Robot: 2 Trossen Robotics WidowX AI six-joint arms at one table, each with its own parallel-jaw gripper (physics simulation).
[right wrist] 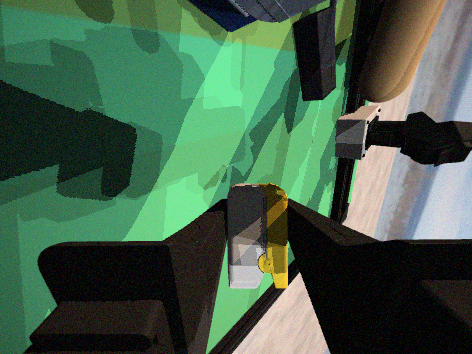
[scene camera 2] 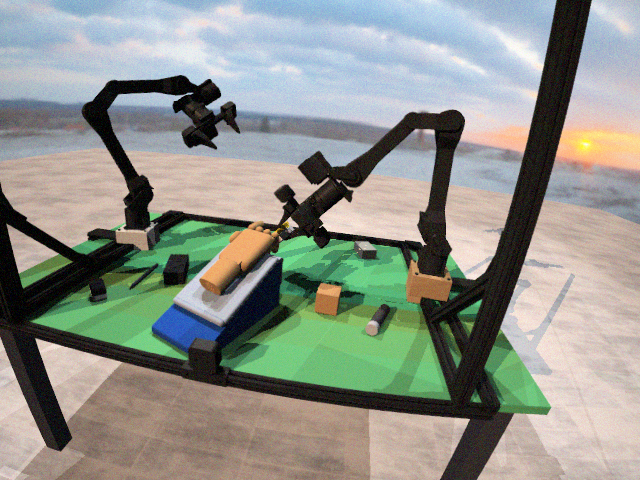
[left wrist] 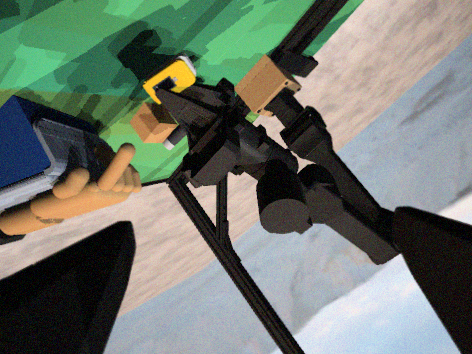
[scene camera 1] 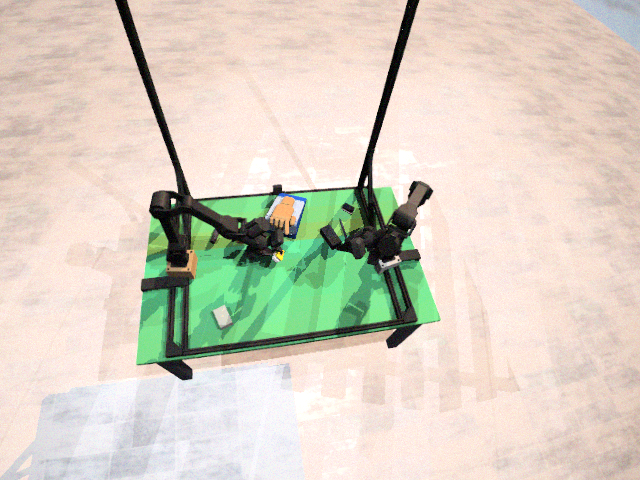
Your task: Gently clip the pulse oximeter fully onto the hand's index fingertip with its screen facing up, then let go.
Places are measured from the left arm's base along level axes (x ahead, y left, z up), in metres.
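Pixels of known places: left gripper, between the fingertips: (scene camera 2: 228,140) (left wrist: 264,227) (scene camera 1: 340,244); right gripper, between the fingertips: (right wrist: 255,205) (scene camera 2: 280,234) (left wrist: 159,84) (scene camera 1: 279,252); left arm's base, origin of its link: (right wrist: 370,132) (scene camera 2: 137,226); right arm's base, origin of its link: (scene camera 2: 430,270) (left wrist: 279,99) (scene camera 1: 180,260).
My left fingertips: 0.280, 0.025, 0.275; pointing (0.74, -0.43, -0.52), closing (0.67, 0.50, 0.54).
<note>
Ahead of a thing's pixels: the offset from my left fingertips to its top centre, as dx, dy, dz. "spot": to the spot under its first point.
The yellow-and-grey pulse oximeter @[+0.177, -0.153, -0.192] (scene camera 1: 279,255) (scene camera 2: 285,229) (left wrist: 172,79) (right wrist: 257,235) is held above the table by my right gripper (scene camera 2: 284,232) (right wrist: 255,205), which is shut on its sides. Its yellow face with a small dark window shows in the left wrist view. The hand (scene camera 1: 284,210) (scene camera 2: 248,250) (left wrist: 75,202) lies on a blue-and-white wedge @[spot: -0.015, -0.478, -0.305] (scene camera 2: 180,326), its index finger (left wrist: 117,166) (right wrist: 395,60) extended. The oximeter is apart from the fingertip in both wrist views. My left gripper (scene camera 2: 227,140) is open and empty, high above the table.
An orange cube @[+0.284, -0.349, -0.284] (scene camera 2: 327,299) and a dark cylinder @[+0.390, -0.409, -0.306] (scene camera 1: 214,237) (scene camera 2: 378,317) lie beside the wedge. A black box @[-0.098, -0.217, -0.298] (scene camera 1: 329,236) (scene camera 2: 175,269), a pen @[-0.178, -0.244, -0.324] (scene camera 2: 143,276) and a small black block @[-0.248, -0.344, -0.301] (scene camera 1: 347,208) (scene camera 2: 97,290) lie on its other side. A pale box @[+0.456, -0.008, -0.304] (scene camera 1: 222,316) (scene camera 2: 364,249) lies farther off.
</note>
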